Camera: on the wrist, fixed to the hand. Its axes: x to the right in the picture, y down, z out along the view.
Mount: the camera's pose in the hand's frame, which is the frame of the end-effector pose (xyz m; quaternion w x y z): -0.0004 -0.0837 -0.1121 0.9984 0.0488 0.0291 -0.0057
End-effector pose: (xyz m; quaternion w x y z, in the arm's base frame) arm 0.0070 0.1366 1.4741 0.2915 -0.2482 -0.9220 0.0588
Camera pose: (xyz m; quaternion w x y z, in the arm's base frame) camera 0.0354 0.0595 1.5874 0.3303 -0.2300 -0.9105 0.0948
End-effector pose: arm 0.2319 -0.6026 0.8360 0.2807 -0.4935 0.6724 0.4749
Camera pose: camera 0.3201 -0.7103 0.8499 0.2875 -0.4967 0.6998 0.4254
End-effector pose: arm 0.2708 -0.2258 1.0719 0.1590 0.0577 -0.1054 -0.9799
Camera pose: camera 0.2625 -0.1692 0.9442 0.1534 0.0945 -0.1481 -0.9724
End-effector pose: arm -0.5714 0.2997 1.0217 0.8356 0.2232 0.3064 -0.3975
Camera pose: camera -0.6762 0.3201 0.9313 0.8122 0.2734 0.3121 -0.4101
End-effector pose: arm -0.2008 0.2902 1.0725 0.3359 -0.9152 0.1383 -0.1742
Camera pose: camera -0.2359 0.2884 1.2079 0.3750 -0.8931 0.1341 -0.2092
